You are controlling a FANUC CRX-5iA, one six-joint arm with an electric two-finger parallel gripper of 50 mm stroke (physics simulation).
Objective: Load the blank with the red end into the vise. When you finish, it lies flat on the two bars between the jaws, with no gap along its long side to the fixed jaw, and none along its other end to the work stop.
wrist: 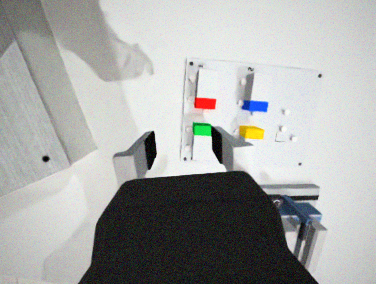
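The blank with the red end [205, 103] lies on the light board [307, 125], near its upper left corner; its white body runs up from the red end toward the board's top edge. My gripper [183, 140] is open and empty. It hangs above and short of the board, and the red end shows beyond the right finger, up in the view. Part of the vise [299, 209], blue and grey metal, shows at the lower right. Its jaws, bars and work stop cannot be told clearly, being partly hidden by the gripper body.
A blank with a green end [202, 129] lies just below the red one, close to the right fingertip. Blanks with a blue end [255, 106] and a yellow end [251, 132] lie to the right. White pegs stand beside them. A grey slab [30, 120] is at the left.
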